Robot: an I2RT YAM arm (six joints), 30 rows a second.
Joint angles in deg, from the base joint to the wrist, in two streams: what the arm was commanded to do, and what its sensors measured. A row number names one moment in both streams.
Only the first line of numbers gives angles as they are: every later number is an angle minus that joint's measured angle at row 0.
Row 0, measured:
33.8, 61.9, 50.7, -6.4, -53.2, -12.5
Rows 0 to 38, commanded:
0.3, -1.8, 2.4, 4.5, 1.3, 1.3
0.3, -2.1, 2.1, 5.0, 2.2, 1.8
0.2, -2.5, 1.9, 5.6, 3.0, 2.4
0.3, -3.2, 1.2, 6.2, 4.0, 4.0
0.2, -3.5, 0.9, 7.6, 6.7, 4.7
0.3, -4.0, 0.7, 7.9, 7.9, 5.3
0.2, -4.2, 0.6, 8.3, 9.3, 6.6
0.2, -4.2, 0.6, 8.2, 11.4, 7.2
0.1, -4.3, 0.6, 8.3, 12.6, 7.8
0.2, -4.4, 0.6, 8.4, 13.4, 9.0
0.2, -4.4, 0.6, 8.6, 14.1, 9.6
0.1, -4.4, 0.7, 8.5, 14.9, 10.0
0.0, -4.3, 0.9, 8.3, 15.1, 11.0
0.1, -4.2, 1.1, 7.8, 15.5, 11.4
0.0, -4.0, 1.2, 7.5, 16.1, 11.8
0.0, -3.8, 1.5, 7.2, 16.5, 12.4
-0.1, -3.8, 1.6, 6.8, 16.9, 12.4
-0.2, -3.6, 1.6, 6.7, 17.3, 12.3
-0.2, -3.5, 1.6, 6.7, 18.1, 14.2
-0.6, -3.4, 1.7, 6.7, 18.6, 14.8
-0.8, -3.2, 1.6, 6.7, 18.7, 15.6
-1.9, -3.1, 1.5, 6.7, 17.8, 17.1
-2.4, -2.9, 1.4, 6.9, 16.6, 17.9
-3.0, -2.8, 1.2, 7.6, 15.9, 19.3
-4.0, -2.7, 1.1, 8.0, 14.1, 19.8
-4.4, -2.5, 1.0, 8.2, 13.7, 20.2
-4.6, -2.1, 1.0, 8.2, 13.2, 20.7
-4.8, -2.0, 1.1, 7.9, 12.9, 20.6
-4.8, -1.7, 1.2, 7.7, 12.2, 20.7
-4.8, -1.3, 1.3, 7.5, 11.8, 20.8
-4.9, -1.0, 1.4, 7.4, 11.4, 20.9
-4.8, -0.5, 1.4, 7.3, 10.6, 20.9
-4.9, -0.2, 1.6, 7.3, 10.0, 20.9
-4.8, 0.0, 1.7, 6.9, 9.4, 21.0
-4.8, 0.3, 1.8, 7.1, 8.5, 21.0
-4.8, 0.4, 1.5, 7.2, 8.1, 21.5
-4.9, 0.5, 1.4, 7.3, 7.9, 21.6
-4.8, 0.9, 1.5, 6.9, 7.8, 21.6
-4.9, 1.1, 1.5, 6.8, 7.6, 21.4
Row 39, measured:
-4.6, 0.7, -0.1, 5.7, 10.1, 20.6
